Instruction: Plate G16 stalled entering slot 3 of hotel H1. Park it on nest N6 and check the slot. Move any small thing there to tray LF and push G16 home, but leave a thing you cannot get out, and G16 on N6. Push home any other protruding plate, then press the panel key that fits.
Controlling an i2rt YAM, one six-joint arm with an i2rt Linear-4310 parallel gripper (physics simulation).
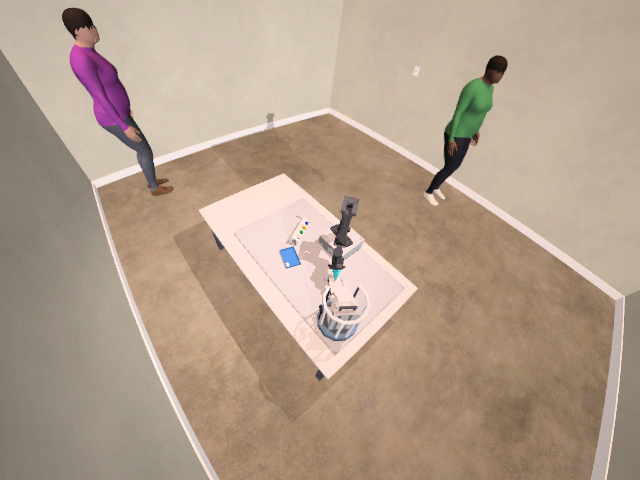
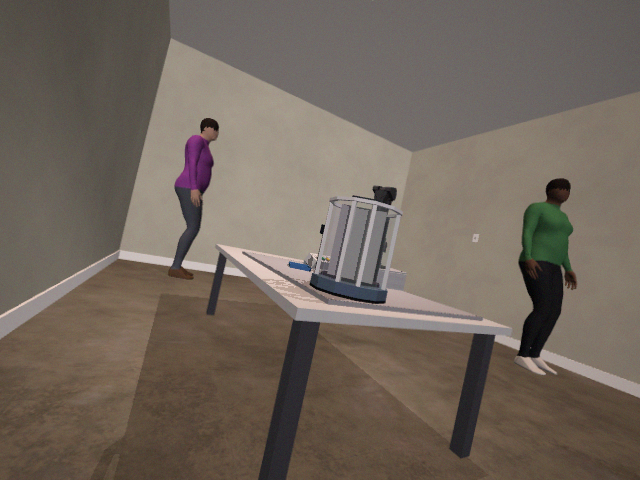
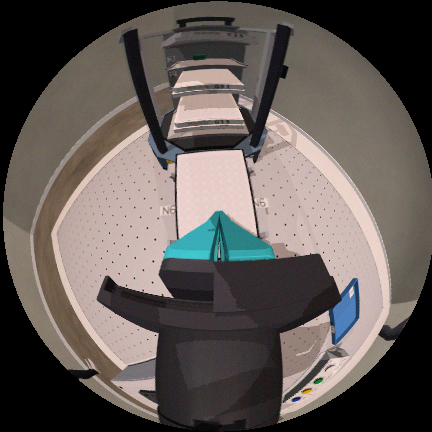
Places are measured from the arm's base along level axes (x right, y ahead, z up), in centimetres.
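Pixels of known places: gripper, between the fingertips: (image 1: 335, 280) (image 3: 218, 216).
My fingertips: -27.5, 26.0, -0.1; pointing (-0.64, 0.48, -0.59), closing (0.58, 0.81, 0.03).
Note:
Behind a point stands the place of what it marks, as x, y, z.
My gripper (image 1: 336, 279) {-27.5, 26.0, -0.1} (image 3: 218, 216) {-27.5, 26.0, -0.1} is shut and empty, its teal fingertips together over the near end of a white plate (image 3: 212, 182) {-31.1, 27.8, -0.9}. That plate lies on nest N6 (image 3: 168, 210) {-32.2, 22.3, -3.3}; its own label does not show. Beyond stands hotel H1 (image 1: 338, 336) {-55.9, 44.2, -3.2} (image 2: 348, 290) {-58.0, 42.5, -6.9} (image 3: 141, 95) {-43.4, 25.8, 6.9}. A small green thing (image 3: 199, 57) {-48.7, 37.0, 10.0} lies on a shelf inside, above plate G51 (image 3: 207, 79) {-41.3, 33.9, 6.8}. Plate G15 (image 3: 209, 107) {-39.7, 33.2, 2.7} is lower, and plate C15 (image 3: 210, 36) is near the top. How far each protrudes is hard to tell. Blue tray (image 1: 290, 256) {8.2, 37.7, -9.1} (image 2: 299, 266) {0.1, 40.6, -7.8} (image 3: 346, 315) {9.3, 38.7, -9.0} shows no readable label.
The key panel (image 1: 298, 230) {19.5, 22.8, -1.9} (image 3: 324, 375) has white, green, yellow and blue keys, beside the blue tray. A grey box (image 1: 351, 251) {-12.9, -0.3, -4.2} (image 2: 395, 279) {-12.1, -6.2, -4.4} is by the arm. The hotel's dark front posts flank its opening. Two people stand away from the table (image 1: 242, 206) (image 2: 372, 321) {-68.0, 39.2, -12.2}.

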